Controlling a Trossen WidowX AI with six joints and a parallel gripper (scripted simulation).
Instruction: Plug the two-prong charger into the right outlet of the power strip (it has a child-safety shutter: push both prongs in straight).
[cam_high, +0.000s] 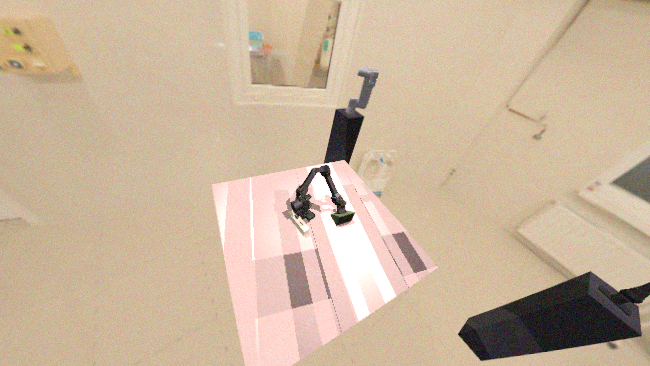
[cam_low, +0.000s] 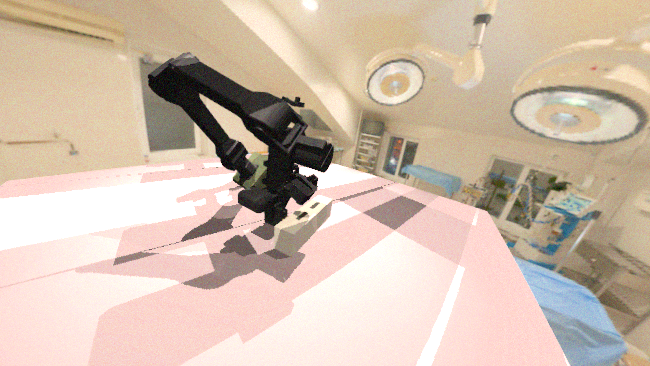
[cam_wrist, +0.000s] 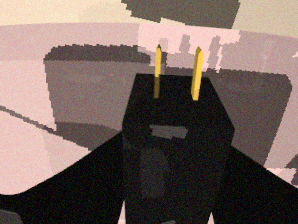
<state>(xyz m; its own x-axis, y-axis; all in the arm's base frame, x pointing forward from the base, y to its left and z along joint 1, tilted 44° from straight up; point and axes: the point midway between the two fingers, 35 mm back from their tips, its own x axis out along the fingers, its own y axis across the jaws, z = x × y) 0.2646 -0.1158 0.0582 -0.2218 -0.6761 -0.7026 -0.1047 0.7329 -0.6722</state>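
The black two-prong charger is 2 cm ahead of my gripper tip and 1 cm above it.
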